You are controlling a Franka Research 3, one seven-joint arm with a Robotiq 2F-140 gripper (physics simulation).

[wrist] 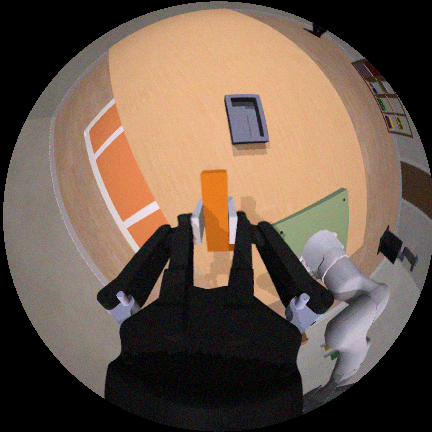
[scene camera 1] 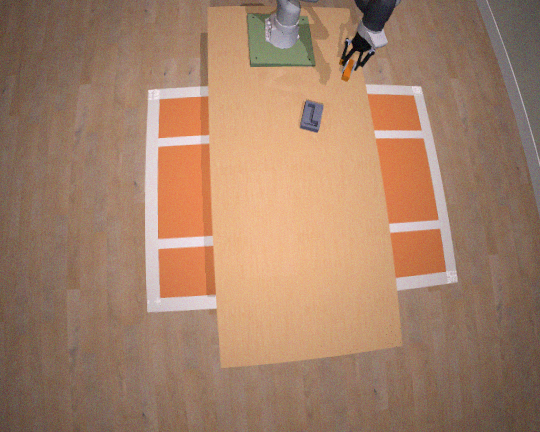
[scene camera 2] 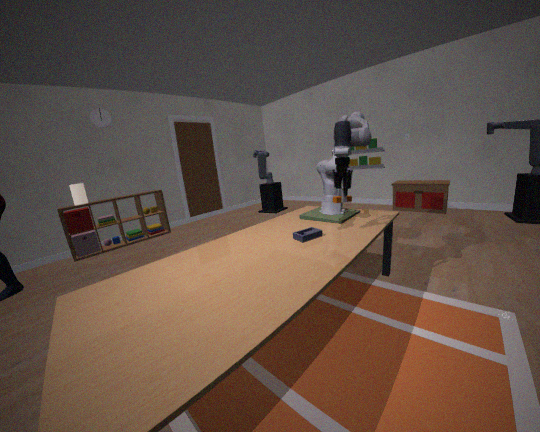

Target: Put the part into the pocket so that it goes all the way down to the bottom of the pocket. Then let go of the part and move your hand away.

Labels:
my gripper: holds an orange L-shaped part (wrist: 213,182)

